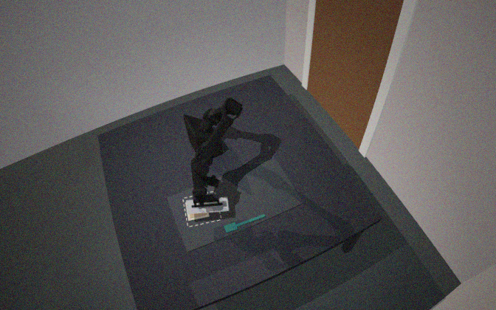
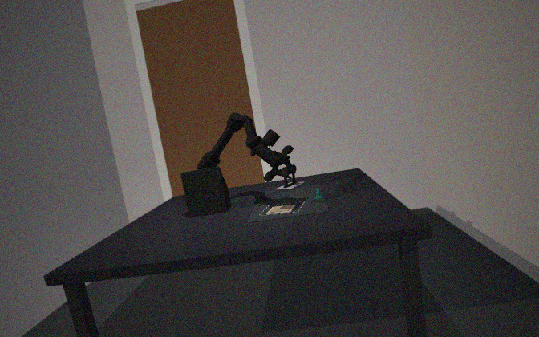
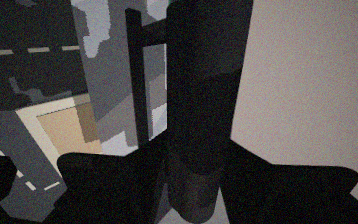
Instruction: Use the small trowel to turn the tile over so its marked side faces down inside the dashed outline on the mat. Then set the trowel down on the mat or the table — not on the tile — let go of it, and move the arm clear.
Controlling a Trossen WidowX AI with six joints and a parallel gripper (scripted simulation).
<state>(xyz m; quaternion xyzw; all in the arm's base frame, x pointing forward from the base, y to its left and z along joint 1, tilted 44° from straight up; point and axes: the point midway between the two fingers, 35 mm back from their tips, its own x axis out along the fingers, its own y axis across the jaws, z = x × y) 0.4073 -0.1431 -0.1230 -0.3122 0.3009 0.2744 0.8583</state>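
Right now my gripper tip is 14 cm to the right of the teal trowel, 14 cm above it and 11 cm short of it. The rest, counted from my gripper tip: grey mat: 17 cm to the left, 16 cm below, 3 cm behind; then tan tile: 14 cm below, 8 cm behind, 2 cm to the right.
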